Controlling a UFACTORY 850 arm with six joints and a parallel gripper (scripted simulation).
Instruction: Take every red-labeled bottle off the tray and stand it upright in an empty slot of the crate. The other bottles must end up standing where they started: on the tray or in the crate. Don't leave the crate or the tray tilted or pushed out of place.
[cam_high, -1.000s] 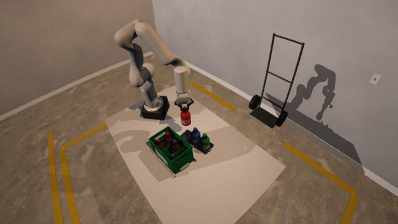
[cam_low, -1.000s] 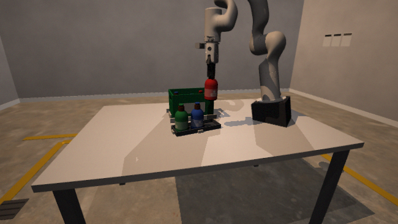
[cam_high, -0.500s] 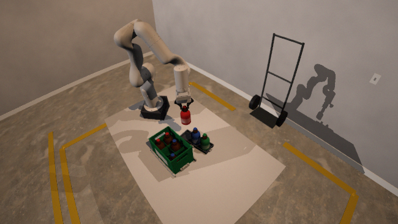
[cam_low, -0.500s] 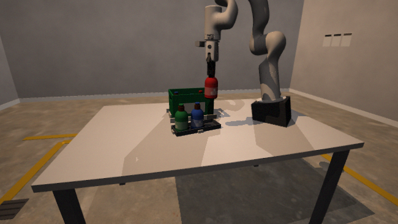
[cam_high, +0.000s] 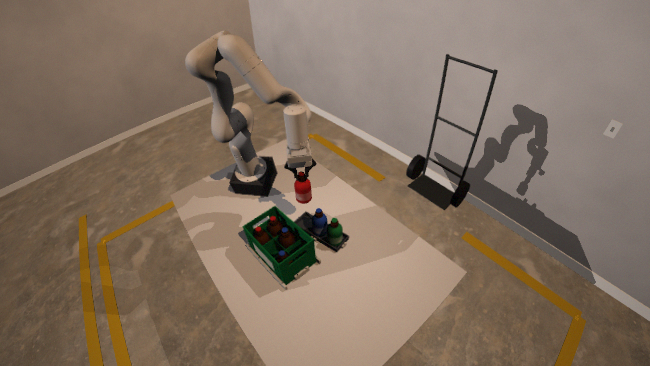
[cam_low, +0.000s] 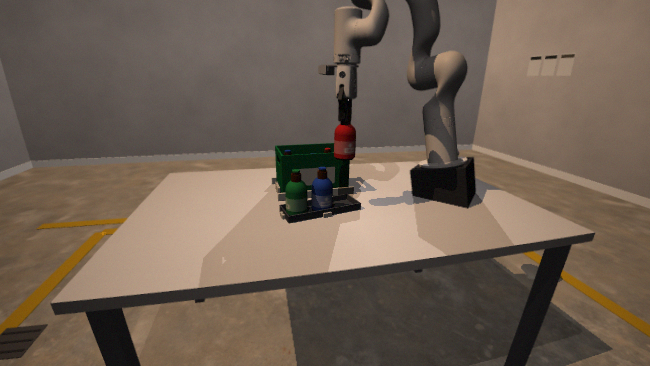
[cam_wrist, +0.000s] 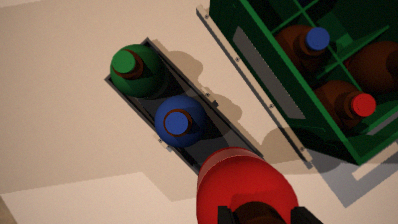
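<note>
My gripper is now 7 cm above the red-labeled bottle. The rest, counted from my hand: green-labeled bottle (25 cm below, 17 cm ahead, 3 cm to the left); brown bottle (25 cm below, 17 cm to the right, 7 cm ahead); blue-labeled bottle (25 cm below, 8 cm ahead, 2 cm to the left).
</note>
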